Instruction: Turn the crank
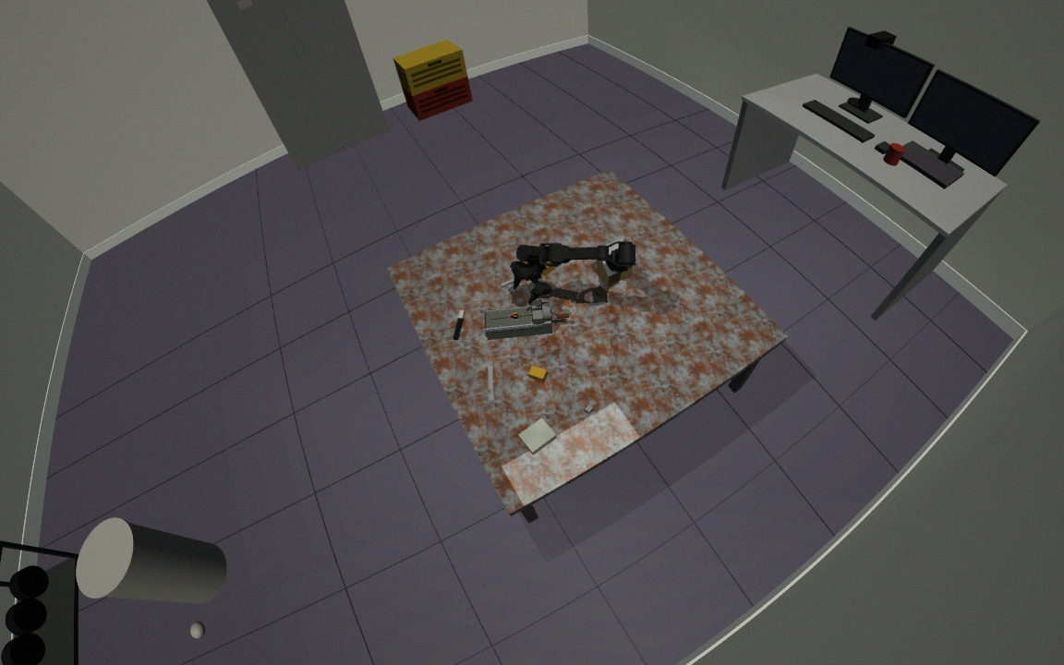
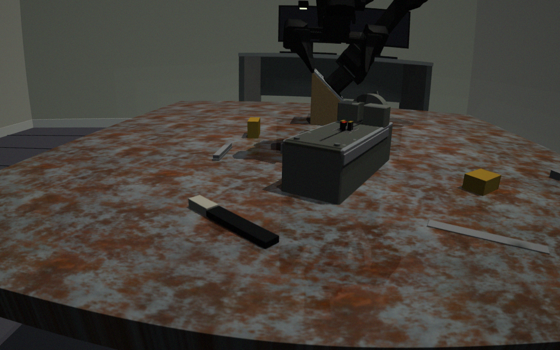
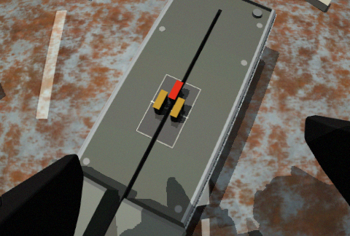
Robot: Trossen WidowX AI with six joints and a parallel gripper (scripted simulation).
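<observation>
The brown crank handle lies 110 mm behind my gripper tip, 110 mm to the left of it and 100 mm below it. Round my gripper tip: red pointer (50 mm ahead, 80 mm below); small grey bar (60 mm behind, 210 mm to the right, 160 mm below); grey strip (270 mm ahead, 150 mm to the left, 160 mm below).
</observation>
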